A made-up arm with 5 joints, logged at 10 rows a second.
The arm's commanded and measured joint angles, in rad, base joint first. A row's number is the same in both.
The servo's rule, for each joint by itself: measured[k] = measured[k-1] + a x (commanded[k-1-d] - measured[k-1]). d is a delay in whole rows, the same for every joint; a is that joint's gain. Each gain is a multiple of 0.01, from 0.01 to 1. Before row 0 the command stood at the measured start. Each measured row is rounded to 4 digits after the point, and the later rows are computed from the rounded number. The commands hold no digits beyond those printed.
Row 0, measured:
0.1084 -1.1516 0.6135 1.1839 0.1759
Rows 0 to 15, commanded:
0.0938 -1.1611 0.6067 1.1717 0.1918
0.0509 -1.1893 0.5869 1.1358 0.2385
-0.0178 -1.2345 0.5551 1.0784 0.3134
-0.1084 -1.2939 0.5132 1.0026 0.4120
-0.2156 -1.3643 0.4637 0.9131 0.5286
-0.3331 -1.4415 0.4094 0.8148 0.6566
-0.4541 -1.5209 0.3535 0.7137 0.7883
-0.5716 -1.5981 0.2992 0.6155 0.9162
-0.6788 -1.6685 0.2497 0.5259 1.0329
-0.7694 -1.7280 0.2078 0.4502 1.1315
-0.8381 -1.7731 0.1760 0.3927 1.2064
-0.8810 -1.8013 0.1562 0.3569 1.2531
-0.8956 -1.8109 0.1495 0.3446 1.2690
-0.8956 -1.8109 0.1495 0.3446 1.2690
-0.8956 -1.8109 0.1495 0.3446 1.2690
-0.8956 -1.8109 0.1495 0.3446 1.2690
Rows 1 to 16, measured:
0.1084 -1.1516 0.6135 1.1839 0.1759
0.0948 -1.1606 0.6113 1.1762 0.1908
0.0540 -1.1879 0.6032 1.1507 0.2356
-0.0128 -1.2322 0.5873 1.1052 0.3087
-0.1017 -1.2908 0.5628 1.0406 0.4058
-0.2076 -1.3606 0.5301 0.9603 0.5212
-0.3243 -1.4375 0.4903 0.8686 0.6485
-0.4450 -1.5167 0.4452 0.7710 0.7799
-0.5627 -1.5940 0.3970 0.6730 0.9080
-0.6707 -1.6648 0.3484 0.5803 1.0254
-0.7625 -1.7248 0.3020 0.4983 1.1251
-0.8328 -1.7707 0.2604 0.4318 1.2015
-0.8776 -1.7998 0.2260 0.3846 1.2500
-0.8943 -1.8103 0.2008 0.3594 1.2679
-0.8955 -1.8109 0.1839 0.3501 1.2689
-0.8956 -1.8109 0.1725 0.3466 1.2690
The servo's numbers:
d 1
a 0.93 0.95 0.33 0.63 0.94

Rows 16 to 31, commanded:
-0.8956 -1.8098 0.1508 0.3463 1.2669
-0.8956 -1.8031 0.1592 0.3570 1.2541
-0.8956 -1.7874 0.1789 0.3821 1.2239
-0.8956 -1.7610 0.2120 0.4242 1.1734
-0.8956 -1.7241 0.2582 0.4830 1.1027
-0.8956 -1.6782 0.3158 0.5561 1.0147
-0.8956 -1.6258 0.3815 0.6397 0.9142
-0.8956 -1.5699 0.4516 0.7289 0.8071
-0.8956 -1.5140 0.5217 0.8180 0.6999
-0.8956 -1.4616 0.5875 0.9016 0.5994
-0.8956 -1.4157 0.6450 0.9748 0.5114
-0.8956 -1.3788 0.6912 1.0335 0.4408
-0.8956 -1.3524 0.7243 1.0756 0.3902
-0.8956 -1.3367 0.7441 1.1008 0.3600
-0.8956 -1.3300 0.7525 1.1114 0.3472
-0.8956 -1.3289 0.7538 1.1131 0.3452
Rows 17 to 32, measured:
-0.8956 -1.8109 0.1649 0.3453 1.2690
-0.8956 -1.8099 0.1602 0.3459 1.2670
-0.8956 -1.8034 0.1599 0.3529 1.2549
-0.8956 -1.7882 0.1662 0.3713 1.2258
-0.8956 -1.7624 0.1813 0.4046 1.1765
-0.8956 -1.7260 0.2067 0.4540 1.1071
-0.8956 -1.6806 0.2427 0.5183 1.0202
-0.8956 -1.6285 0.2885 0.5948 0.9206
-0.8956 -1.5728 0.3423 0.6793 0.8139
-0.8956 -1.5169 0.4015 0.7667 0.7067
-0.8956 -1.4644 0.4629 0.8517 0.6058
-0.8956 -1.4181 0.5230 0.9293 0.5171
-0.8956 -1.3808 0.5785 0.9949 0.4454
-0.8956 -1.3538 0.6266 1.0457 0.3935
-0.8956 -1.3376 0.6654 1.0804 0.3620
-0.8956 -1.3304 0.6941 1.0999 0.3481

